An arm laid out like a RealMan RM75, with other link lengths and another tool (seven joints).
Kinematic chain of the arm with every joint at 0, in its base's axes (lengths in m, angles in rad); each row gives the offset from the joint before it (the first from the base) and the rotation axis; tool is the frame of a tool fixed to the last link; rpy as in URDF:
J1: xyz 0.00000 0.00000 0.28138 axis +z
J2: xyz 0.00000 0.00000 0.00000 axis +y
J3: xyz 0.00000 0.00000 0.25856 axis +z
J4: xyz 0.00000 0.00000 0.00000 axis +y
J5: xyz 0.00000 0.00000 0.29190 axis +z
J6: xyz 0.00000 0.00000 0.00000 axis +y
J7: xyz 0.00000 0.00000 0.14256 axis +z
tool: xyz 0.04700 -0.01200 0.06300 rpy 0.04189 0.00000 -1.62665
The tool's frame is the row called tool.
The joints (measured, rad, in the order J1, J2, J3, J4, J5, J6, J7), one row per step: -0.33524, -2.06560, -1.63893, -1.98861, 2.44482, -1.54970, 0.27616; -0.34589, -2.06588, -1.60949, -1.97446, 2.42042, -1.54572, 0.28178; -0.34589, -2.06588, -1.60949, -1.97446, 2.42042, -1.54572, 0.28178; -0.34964, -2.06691, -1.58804, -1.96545, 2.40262, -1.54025, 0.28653; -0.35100, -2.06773, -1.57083, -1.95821, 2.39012, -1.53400, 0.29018; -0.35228, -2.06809, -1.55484, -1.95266, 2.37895, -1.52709, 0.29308; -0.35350, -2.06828, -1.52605, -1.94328, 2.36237, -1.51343, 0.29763; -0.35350, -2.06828, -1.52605, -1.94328, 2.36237, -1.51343, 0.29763; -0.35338, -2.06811, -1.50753, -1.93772, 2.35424, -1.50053, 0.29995; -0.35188, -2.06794, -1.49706, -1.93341, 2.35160, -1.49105, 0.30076; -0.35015, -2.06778, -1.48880, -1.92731, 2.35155, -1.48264, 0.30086; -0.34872, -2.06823, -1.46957, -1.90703, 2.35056, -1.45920, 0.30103
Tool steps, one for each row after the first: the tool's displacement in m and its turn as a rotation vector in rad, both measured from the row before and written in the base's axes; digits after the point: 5 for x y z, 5 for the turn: 0.00862, -0.00519, -0.01423, -0.04398, -0.00800, -0.02441; 0.00000, 0.00000, 0.00000, 0.00000, 0.00000, 0.00000; 0.00539, -0.00421, -0.00989, -0.02985, -0.00768, -0.01601; 0.00352, -0.00318, -0.00755, -0.02136, -0.00588, -0.01106; 0.00355, -0.00298, -0.00654, -0.01798, -0.00577, -0.01092; 0.00548, -0.00514, -0.01112, -0.02869, -0.00840, -0.01773; 0.00000, 0.00000, 0.00000, 0.00000, 0.00000, 0.00000; 0.00330, -0.00266, -0.00646, -0.01337, -0.00598, -0.01087; 0.00086, -0.00090, -0.00354, -0.00508, -0.00306, -0.00349; -0.00061, -0.00005, -0.00309, -0.00306, -0.00095, 0.00066; -0.00155, 0.00082, -0.00818, -0.00748, -0.00432, 0.00326
